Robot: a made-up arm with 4 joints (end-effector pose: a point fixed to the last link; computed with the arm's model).
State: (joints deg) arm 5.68 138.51 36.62 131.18
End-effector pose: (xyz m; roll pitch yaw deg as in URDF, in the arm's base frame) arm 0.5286 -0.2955 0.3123 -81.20 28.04 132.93
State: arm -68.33 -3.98 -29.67 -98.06
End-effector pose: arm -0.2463 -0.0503 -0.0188 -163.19 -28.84 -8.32
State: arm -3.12 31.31 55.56 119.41
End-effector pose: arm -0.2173 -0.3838 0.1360 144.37 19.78 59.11
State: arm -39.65 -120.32 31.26 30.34
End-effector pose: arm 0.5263 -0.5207 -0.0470 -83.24 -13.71 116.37
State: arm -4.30 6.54 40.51 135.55
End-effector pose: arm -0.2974 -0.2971 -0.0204 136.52 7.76 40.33
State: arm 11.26 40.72 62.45 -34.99
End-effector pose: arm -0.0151 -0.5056 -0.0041 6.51 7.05 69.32
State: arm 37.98 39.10 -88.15 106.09
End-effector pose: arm 0.1199 0.2707 0.0643 68.14 39.13 -88.15
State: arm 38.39 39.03 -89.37 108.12
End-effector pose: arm 0.1294 0.2716 0.0613 69.48 38.79 -89.37
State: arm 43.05 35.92 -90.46 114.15
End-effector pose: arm 0.1485 0.2709 0.0783 77.88 42.78 -90.51
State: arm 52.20 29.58 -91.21 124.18
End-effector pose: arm 0.1751 0.2597 0.1202 93.27 51.59 -91.69
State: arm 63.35 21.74 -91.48 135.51
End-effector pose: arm 0.1987 0.2296 0.1732 111.09 62.77 -93.01
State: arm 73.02 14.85 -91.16 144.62
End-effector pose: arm 0.2099 0.1906 0.2150 126.17 72.69 -93.77
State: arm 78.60 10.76 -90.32 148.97
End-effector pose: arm 0.2094 0.1647 0.2365 136.66 78.54 -91.58
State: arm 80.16 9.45 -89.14 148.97
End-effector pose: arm 0.2027 0.1583 0.2439 144.47 80.26 -84.98
